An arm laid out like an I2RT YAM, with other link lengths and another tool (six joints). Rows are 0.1 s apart.
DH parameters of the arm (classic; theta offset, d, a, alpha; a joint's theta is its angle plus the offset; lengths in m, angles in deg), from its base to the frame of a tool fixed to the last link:
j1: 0 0.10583 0.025 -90
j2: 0 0 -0.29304 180
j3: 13.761 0 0.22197 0
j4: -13.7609 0.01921 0.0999 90
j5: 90 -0.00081 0 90
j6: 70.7 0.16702 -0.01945 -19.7
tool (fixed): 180 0.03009 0 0
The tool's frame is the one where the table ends.
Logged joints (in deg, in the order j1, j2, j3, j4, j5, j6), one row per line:
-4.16 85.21 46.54 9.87 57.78 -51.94
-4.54 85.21 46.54 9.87 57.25 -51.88
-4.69 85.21 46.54 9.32 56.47 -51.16
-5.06 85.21 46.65 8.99 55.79 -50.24
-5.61 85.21 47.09 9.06 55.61 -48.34
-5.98 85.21 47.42 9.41 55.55 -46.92
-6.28 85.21 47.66 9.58 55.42 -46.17
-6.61 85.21 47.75 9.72 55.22 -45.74
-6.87 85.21 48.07 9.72 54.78 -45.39
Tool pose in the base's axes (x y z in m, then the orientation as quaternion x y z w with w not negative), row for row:
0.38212 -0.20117 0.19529 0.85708 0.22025 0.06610 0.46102
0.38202 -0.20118 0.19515 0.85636 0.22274 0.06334 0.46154
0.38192 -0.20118 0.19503 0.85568 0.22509 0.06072 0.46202
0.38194 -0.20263 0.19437 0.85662 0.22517 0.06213 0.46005
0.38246 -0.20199 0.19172 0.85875 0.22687 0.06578 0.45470
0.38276 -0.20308 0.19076 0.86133 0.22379 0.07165 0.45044
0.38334 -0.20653 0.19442 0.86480 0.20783 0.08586 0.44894
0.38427 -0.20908 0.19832 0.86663 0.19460 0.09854 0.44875
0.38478 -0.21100 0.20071 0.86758 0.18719 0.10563 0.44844
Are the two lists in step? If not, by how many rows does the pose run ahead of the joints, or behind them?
The pose runs 2 rows behind the joints: the pose in row i belongs to the joints in row i - 2.
